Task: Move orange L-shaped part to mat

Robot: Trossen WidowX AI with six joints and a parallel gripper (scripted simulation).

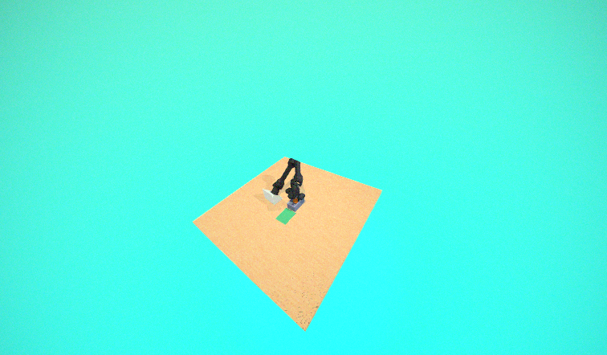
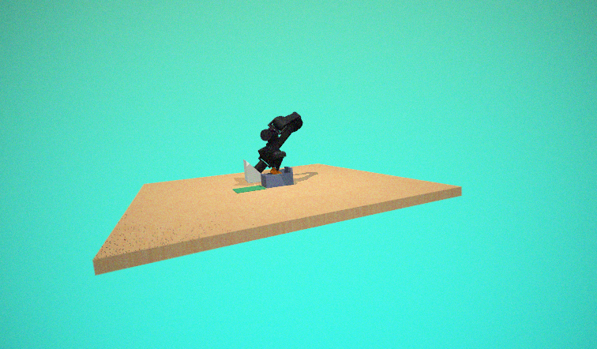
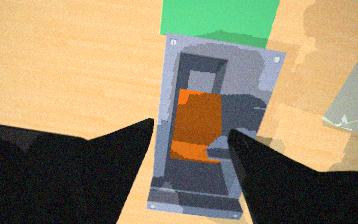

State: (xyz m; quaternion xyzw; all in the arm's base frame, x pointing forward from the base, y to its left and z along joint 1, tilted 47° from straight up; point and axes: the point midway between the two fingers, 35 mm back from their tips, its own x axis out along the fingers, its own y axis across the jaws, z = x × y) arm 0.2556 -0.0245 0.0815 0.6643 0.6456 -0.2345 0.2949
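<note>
My gripper tip is 2 cm past the orange L-shaped part, 3 cm to the right of it and 4 cm above it. Round my gripper tip: green mat (1 cm behind, 14 cm to the right, 10 cm below).
</note>
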